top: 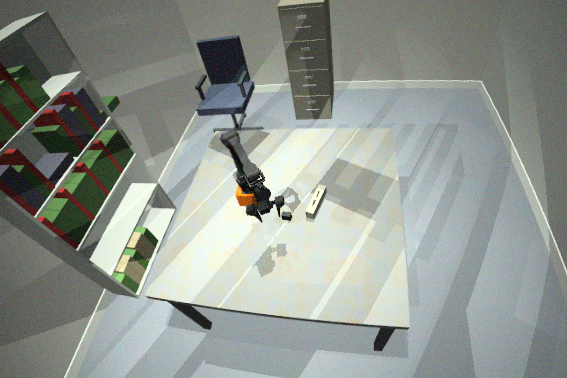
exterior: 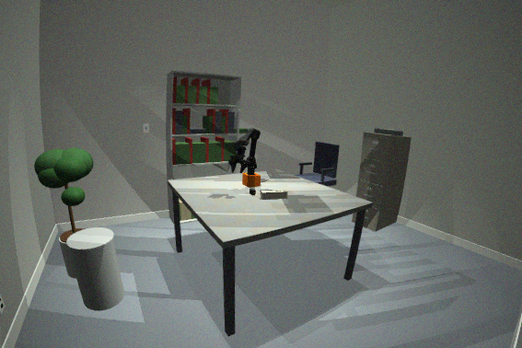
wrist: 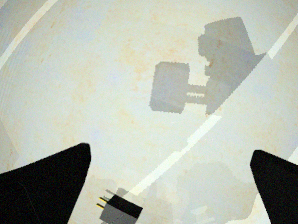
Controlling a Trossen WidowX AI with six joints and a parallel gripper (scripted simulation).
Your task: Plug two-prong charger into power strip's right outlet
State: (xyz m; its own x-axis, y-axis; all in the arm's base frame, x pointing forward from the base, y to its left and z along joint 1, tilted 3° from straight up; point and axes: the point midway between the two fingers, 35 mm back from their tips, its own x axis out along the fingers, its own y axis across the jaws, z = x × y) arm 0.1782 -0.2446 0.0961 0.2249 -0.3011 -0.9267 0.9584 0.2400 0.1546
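Right now my gripper tip is 16 cm above the two-prong charger, 13 cm to the right of it and 6 cm short of it.
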